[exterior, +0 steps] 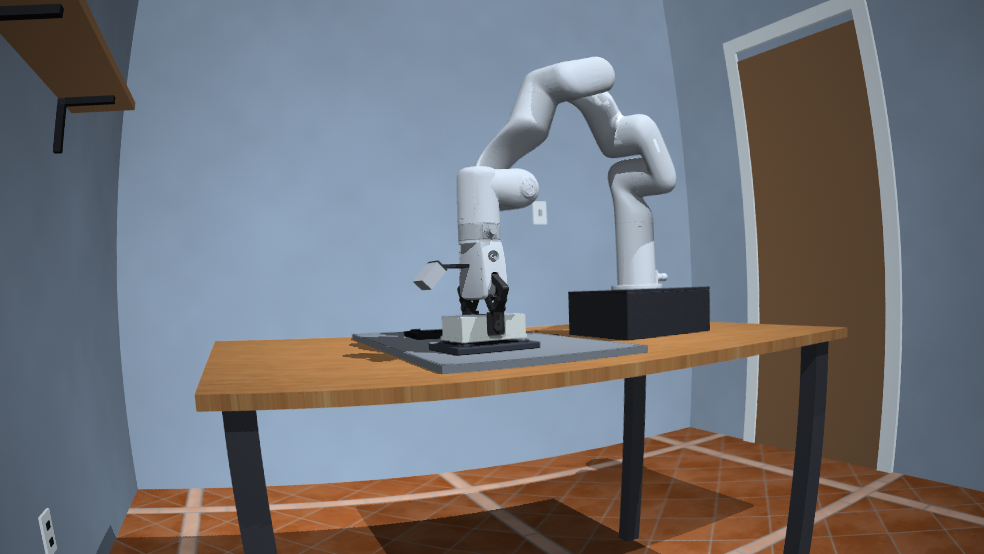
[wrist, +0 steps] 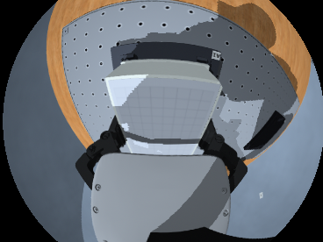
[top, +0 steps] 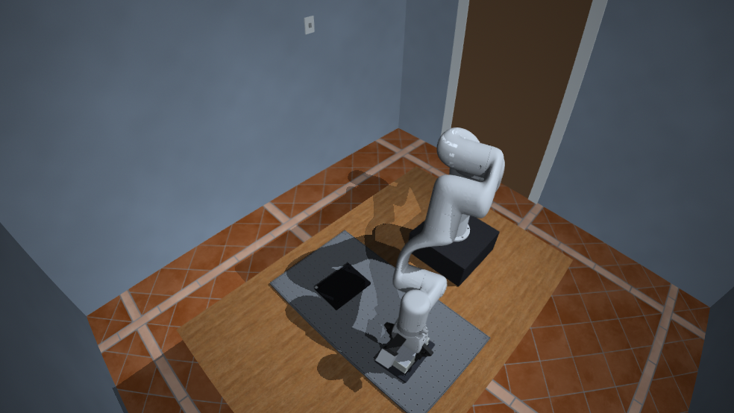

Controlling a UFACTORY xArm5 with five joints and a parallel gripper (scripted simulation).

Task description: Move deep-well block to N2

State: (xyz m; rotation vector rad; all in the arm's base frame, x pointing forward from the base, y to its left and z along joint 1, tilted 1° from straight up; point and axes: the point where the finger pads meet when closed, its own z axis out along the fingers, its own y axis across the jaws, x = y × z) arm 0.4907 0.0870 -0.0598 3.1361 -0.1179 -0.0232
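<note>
My hand is right at the white 96-well deep-well block.
</note>
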